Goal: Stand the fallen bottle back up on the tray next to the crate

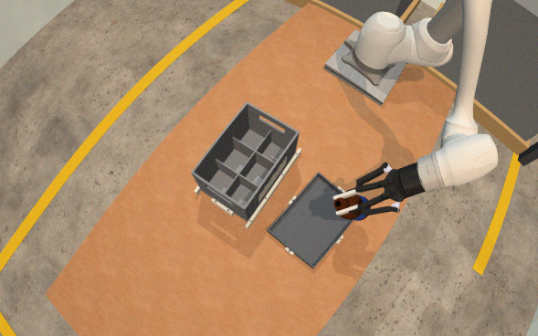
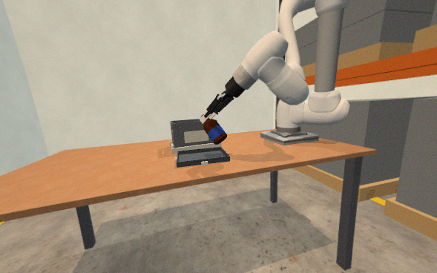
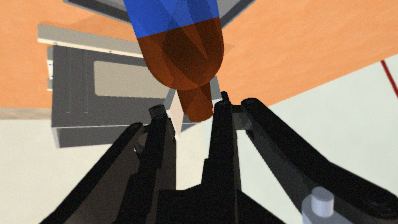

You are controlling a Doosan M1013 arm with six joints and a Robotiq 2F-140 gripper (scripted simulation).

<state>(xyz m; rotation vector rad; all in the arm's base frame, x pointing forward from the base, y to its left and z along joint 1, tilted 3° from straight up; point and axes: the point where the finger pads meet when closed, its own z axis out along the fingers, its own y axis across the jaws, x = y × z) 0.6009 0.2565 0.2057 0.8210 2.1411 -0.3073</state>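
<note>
Right now my hand is 5 cm above the bottle, 2 cm past it and 1 cm to the right of it. Also, from my hand: grey crate: 30 cm to the right, 13 cm below, 6 cm ahead; then grey tray: 20 cm below, 4 cm to the right, 4 cm ahead.
</note>
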